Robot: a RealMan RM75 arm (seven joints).
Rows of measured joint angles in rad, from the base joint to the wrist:
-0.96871, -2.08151, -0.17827, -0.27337, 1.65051, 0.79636, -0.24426
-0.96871, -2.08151, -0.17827, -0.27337, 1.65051, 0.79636, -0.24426
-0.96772, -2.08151, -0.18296, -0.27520, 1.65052, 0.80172, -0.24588
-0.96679, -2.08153, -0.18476, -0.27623, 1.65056, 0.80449, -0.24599
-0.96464, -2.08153, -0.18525, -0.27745, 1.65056, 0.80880, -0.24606
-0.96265, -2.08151, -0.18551, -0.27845, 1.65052, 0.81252, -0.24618
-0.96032, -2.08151, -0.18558, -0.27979, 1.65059, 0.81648, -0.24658
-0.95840, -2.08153, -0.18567, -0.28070, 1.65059, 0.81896, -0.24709
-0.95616, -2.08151, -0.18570, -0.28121, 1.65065, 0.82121, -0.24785
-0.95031, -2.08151, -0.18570, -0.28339, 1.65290, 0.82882, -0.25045
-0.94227, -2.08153, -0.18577, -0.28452, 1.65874, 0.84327, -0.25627
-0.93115, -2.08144, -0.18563, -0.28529, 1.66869, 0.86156, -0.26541
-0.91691, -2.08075, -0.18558, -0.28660, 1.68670, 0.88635, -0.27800
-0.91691, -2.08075, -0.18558, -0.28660, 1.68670, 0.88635, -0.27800
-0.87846, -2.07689, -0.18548, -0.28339, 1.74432, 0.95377, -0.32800
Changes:
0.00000, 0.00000, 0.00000, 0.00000, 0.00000, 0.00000, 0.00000
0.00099, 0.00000, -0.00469, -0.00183, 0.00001, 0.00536, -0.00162
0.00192, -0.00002, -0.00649, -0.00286, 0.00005, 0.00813, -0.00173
0.00407, -0.00002, -0.00698, -0.00408, 0.00005, 0.01244, -0.00180
0.00606, 0.00000, -0.00724, -0.00508, 0.00001, 0.01616, -0.00192
0.00839, 0.00000, -0.00731, -0.00642, 0.00008, 0.02012, -0.00232
0.01031, -0.00002, -0.00740, -0.00733, 0.00008, 0.02260, -0.00283
0.01255, 0.00000, -0.00743, -0.00784, 0.00014, 0.02485, -0.00359
0.01840, 0.00000, -0.00743, -0.01002, 0.00239, 0.03246, -0.00619
0.02644, -0.00002, -0.00750, -0.01115, 0.00823, 0.04691, -0.01201
0.03756, 0.00007, -0.00736, -0.01192, 0.01818, 0.06520, -0.02115
0.05180, 0.00076, -0.00731, -0.01323, 0.03619, 0.08999, -0.03374
0.05180, 0.00076, -0.00731, -0.01323, 0.03619, 0.08999, -0.03374
0.09025, 0.00462, -0.00721, -0.01002, 0.09381, 0.15741, -0.08374

